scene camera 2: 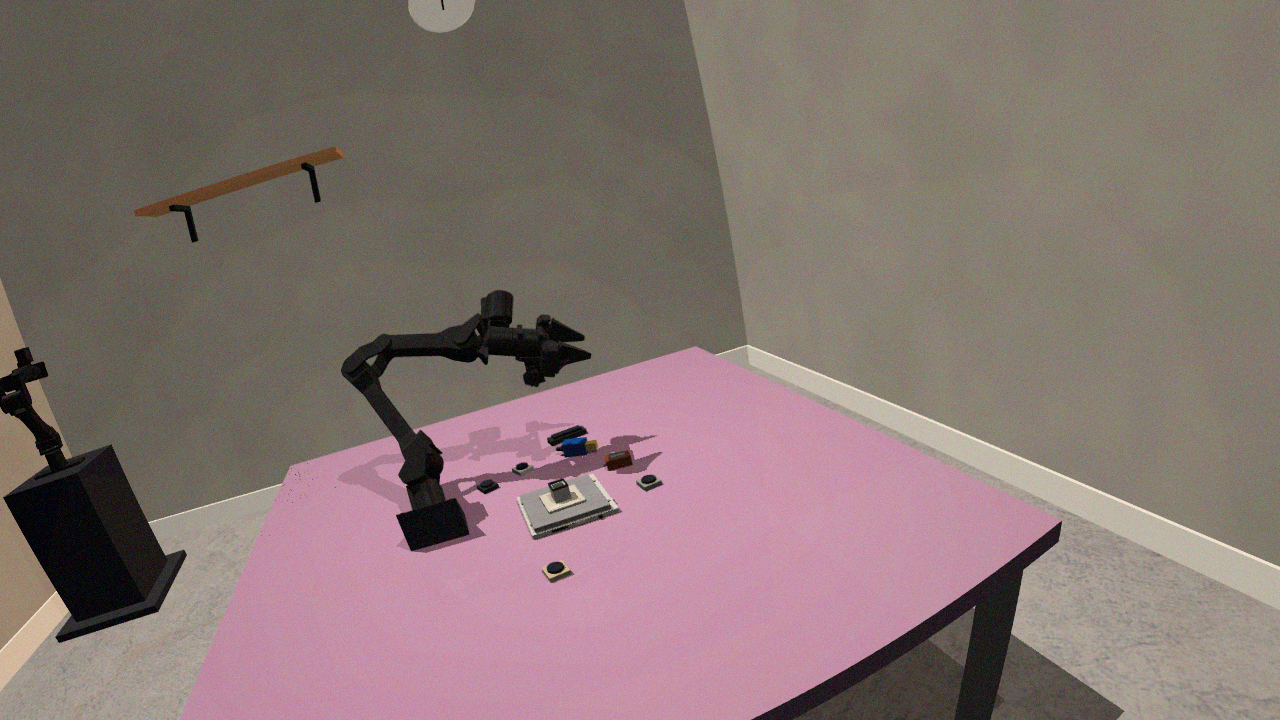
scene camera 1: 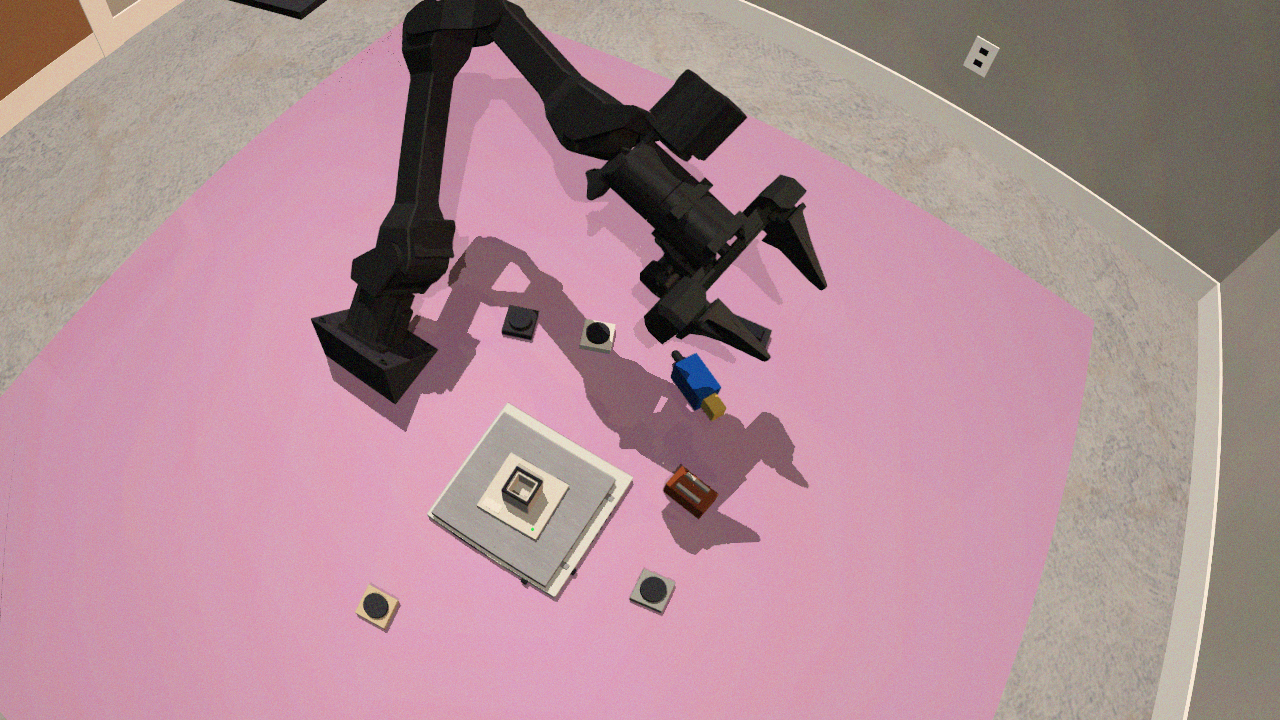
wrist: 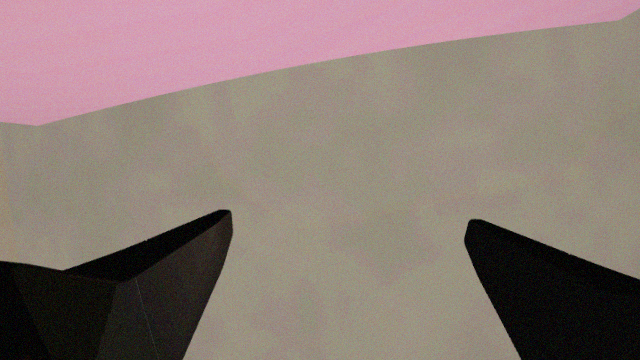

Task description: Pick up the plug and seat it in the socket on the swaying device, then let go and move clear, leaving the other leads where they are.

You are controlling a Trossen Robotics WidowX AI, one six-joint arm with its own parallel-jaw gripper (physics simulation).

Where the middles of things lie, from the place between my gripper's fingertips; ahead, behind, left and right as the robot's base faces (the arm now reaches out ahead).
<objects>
Right now the blue plug (scene camera 1: 692, 377) is 210 mm below my hand, 70 mm behind it and 30 mm to the left of it. Also, from my hand: grey device (scene camera 1: 530, 499) 200 mm below, 180 mm to the right, 170 mm behind.
</objects>
